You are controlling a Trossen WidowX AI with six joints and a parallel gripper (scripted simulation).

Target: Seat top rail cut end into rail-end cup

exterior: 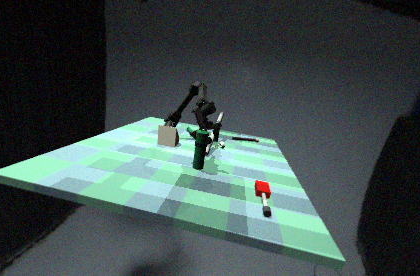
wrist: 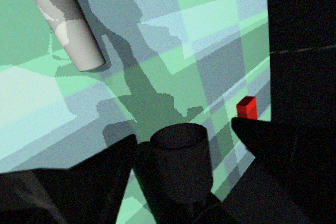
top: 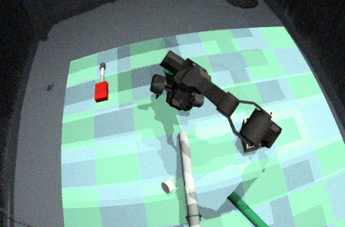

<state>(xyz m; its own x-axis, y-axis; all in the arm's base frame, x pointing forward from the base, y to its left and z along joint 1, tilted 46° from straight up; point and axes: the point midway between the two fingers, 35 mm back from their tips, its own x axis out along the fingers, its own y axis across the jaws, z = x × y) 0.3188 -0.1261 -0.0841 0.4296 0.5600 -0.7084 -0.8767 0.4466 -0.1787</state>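
My gripper tip is now 2 cm past the dark rail-end cup, 2 cm to the left of it and 2 cm below it. Round my gripper tip: red-handled tool (31 cm ahead, 26 cm to the right, 10 cm below); green tube (24 cm behind, 46 cm to the left, 10 cm below); thin green loop (4 cm behind, 43 cm to the left, 1 cm below).
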